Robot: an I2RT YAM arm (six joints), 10 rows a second.
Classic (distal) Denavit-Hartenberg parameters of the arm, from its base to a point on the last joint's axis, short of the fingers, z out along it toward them. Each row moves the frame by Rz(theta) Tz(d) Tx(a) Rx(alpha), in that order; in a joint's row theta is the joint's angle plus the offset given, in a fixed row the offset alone. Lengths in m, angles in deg.
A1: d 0.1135  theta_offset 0  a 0.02  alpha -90
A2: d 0  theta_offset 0  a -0.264  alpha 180
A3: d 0  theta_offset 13.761  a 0.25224  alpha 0
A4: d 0  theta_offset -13.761  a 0.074  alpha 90
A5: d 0  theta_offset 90  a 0  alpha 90
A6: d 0.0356  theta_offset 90  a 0  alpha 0
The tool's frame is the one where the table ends.
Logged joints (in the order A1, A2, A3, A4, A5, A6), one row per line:
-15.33 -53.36 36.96 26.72 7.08 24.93
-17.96 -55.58 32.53 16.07 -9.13 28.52
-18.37 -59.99 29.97 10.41 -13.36 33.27
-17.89 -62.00 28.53 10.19 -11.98 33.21
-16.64 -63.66 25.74 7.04 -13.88 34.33
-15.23 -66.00 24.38 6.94 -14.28 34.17
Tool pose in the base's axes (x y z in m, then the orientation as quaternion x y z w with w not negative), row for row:
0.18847 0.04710 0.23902 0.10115 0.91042 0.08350 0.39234
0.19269 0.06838 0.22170 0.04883 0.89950 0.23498 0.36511
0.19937 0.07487 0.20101 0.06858 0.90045 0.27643 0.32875
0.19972 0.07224 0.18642 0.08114 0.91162 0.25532 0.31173
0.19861 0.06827 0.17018 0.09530 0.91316 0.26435 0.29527
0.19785 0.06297 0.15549 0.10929 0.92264 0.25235 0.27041
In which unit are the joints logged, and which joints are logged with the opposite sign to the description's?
The joints are logged in degrees. Opposite sign: A1, A2, A4.
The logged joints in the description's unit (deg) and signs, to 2 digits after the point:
15.33 53.36 36.96 -26.72 7.08 24.93
17.96 55.58 32.53 -16.07 -9.13 28.52
18.37 59.99 29.97 -10.41 -13.36 33.27
17.89 62.00 28.53 -10.19 -11.98 33.21
16.64 63.66 25.74 -7.04 -13.88 34.33
15.23 66.00 24.38 -6.94 -14.28 34.17

